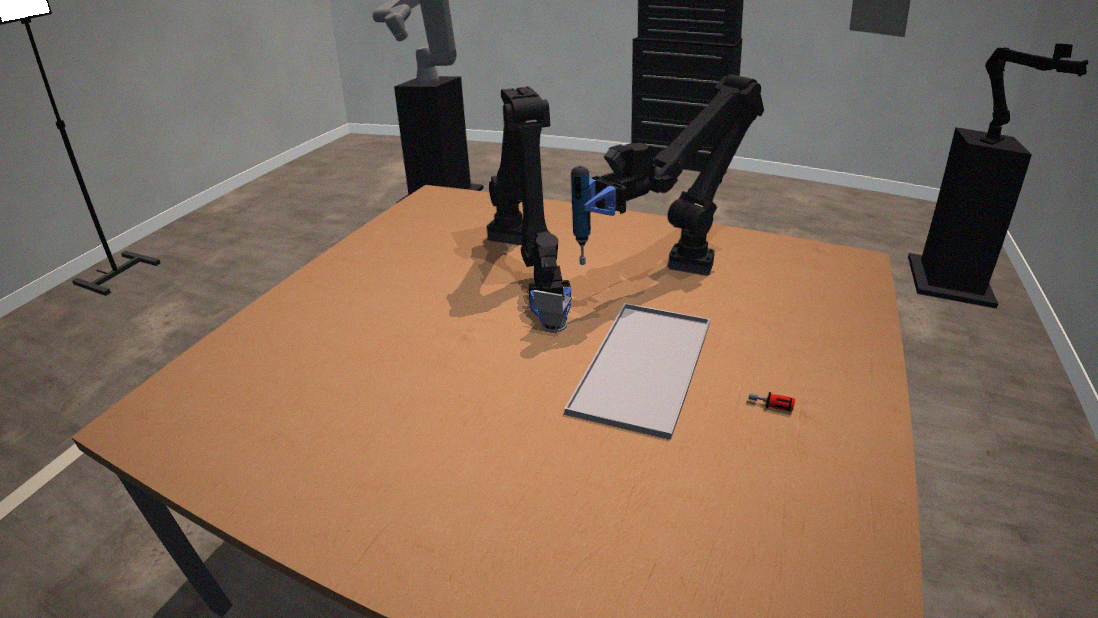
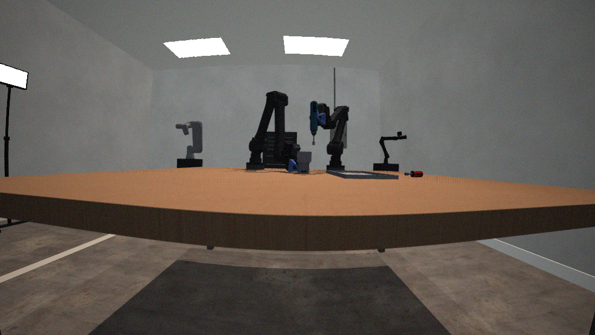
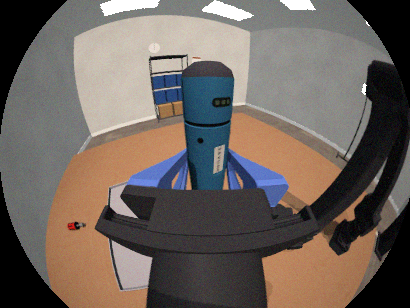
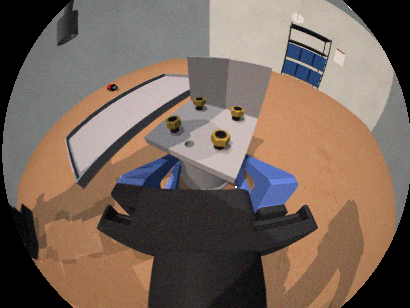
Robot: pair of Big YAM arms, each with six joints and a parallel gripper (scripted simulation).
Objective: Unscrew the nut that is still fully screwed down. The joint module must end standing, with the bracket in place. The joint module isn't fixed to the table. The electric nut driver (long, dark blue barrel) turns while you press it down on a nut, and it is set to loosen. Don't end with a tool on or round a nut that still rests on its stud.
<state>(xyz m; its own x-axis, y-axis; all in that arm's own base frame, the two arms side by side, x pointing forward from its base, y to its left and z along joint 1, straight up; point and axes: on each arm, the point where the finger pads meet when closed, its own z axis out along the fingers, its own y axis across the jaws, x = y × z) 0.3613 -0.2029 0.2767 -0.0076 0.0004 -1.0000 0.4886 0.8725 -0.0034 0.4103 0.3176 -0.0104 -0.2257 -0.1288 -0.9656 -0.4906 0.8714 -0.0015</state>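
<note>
Now: right hand 1 cm below the joint module. Round my right hand: flat grey tray 25 cm to the left, 8 cm ahead, 2 cm below; red-handled tool 54 cm to the left, 13 cm ahead, 1 cm below; grey bracket 5 cm above.
</note>
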